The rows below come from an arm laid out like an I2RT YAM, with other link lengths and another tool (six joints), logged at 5 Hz.
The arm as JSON. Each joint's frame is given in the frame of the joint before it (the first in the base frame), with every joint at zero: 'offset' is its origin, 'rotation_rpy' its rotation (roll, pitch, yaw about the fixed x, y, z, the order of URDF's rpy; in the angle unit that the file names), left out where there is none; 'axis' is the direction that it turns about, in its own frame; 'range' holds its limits. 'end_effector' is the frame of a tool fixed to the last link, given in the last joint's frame.
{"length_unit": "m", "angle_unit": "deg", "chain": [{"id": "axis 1", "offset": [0.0, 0.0, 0.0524], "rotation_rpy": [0.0, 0.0, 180.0], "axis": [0.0, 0.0, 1.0], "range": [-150.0, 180.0]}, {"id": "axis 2", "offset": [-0.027, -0.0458, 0.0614], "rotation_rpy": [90.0, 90.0, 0.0], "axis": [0.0, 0.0, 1.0], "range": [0.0, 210.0]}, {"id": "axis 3", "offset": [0.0, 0.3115, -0.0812], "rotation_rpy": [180.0, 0.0, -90.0], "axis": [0.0, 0.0, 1.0], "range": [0.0, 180.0]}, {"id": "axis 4", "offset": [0.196, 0.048, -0.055], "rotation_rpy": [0.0, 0.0, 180.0], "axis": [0.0, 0.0, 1.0], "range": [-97.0, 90.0]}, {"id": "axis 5", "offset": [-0.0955, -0.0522, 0.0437], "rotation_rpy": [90.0, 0.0, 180.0], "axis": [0.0, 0.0, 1.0], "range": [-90.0, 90.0]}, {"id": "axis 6", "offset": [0.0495, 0.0, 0.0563], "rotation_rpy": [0.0, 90.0, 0.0], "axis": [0.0, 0.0, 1.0], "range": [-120.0, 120.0]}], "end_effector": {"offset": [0.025, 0.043, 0.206], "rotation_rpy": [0.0, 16.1, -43.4]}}
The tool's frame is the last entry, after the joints.
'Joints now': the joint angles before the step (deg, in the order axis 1, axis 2, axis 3, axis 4, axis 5, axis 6). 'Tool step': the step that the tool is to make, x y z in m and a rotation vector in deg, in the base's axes. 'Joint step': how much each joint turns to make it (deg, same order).
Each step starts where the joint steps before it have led.
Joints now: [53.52, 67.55, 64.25, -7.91, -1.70, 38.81]
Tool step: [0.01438, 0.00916, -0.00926, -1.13, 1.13, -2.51]
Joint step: [1.19, 3.68, 1.75, 0.35, 3.56, 1.02]
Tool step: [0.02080, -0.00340, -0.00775, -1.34, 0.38, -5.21]
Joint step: [0.88, 3.19, 1.57, 0.21, 6.02, 0.98]
